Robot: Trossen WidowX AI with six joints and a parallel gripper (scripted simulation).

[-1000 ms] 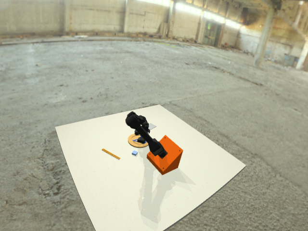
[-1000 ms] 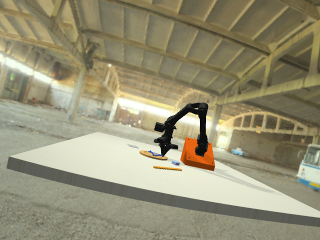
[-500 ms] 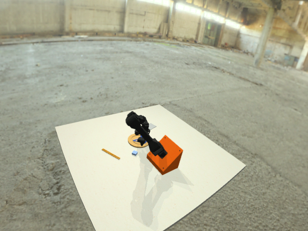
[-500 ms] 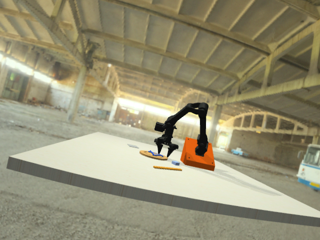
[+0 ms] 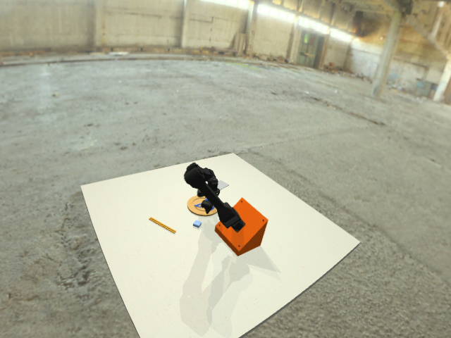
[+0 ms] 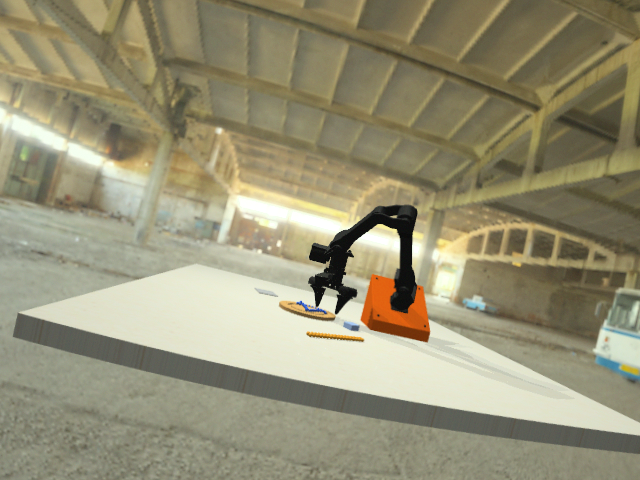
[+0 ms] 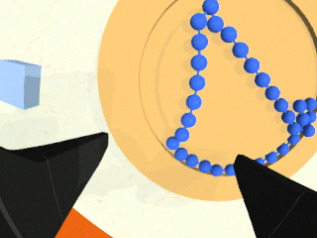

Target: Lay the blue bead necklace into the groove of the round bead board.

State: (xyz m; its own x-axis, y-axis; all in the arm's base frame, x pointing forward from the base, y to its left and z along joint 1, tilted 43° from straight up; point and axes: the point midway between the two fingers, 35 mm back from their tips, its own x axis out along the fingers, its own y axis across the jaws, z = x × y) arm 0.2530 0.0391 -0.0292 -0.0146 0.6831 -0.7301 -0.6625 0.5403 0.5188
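Right now the round tan bead board is 60 mm ahead of my gripper tip and 10 mm below it. Also, from my gripper tip: flat grey tile (220 mm ahead, 230 mm to the right, 20 mm below); small light-blue block (70 mm behind, 120 mm to the left, 10 mm below).
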